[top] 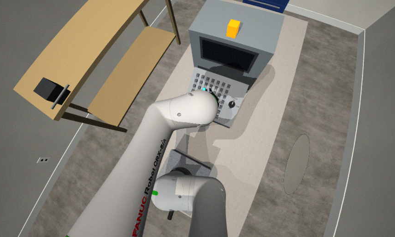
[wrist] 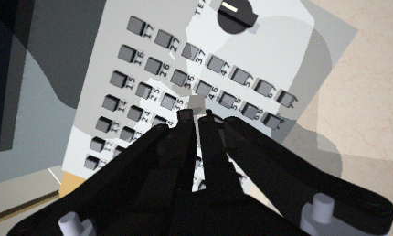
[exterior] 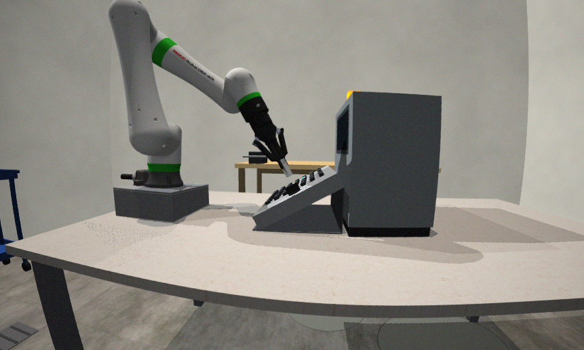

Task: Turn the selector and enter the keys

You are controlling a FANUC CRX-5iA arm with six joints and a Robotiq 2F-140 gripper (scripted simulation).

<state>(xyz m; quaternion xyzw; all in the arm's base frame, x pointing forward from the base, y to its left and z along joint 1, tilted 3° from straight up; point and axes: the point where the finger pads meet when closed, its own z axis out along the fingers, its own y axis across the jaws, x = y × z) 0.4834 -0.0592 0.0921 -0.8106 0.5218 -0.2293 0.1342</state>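
The black selector knob is 30 mm ahead of my hand, 110 mm to the right of it and 50 mm below it. From my hand the other things lie so: sloped keypad: 60 mm ahead, 100 mm below.
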